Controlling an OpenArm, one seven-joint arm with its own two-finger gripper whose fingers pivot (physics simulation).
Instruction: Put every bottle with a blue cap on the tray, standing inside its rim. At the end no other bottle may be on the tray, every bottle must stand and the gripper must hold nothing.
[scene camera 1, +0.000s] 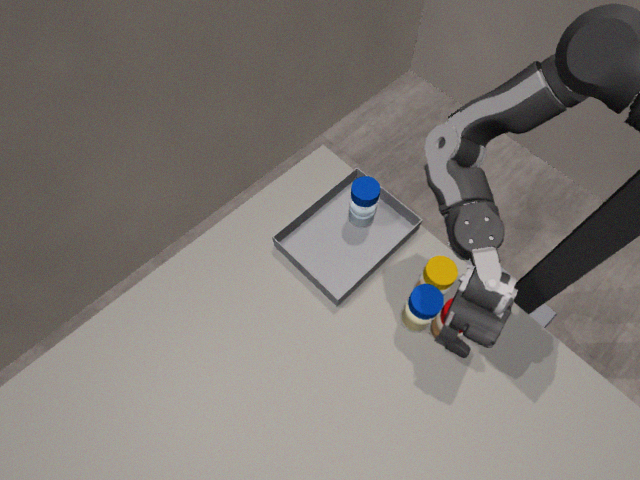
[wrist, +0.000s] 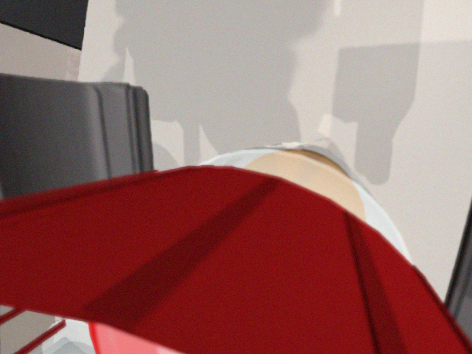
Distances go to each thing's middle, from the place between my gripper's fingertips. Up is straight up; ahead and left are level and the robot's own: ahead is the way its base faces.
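There's a red-capped bottle (wrist: 284, 241) that's 10 mm to the right of my hand and 10 mm above it. The yellow-capped bottle (scene camera 1: 440, 271) is 30 mm behind my hand, 80 mm to the right of it and 10 mm above it. I can see a blue-capped bottle (scene camera 1: 365, 191) too, 290 mm to the right of my hand, 50 mm behind it and 10 mm above it, and the grey tray (scene camera 1: 335, 256) sits 270 mm to the right of my hand and 30 mm below it.
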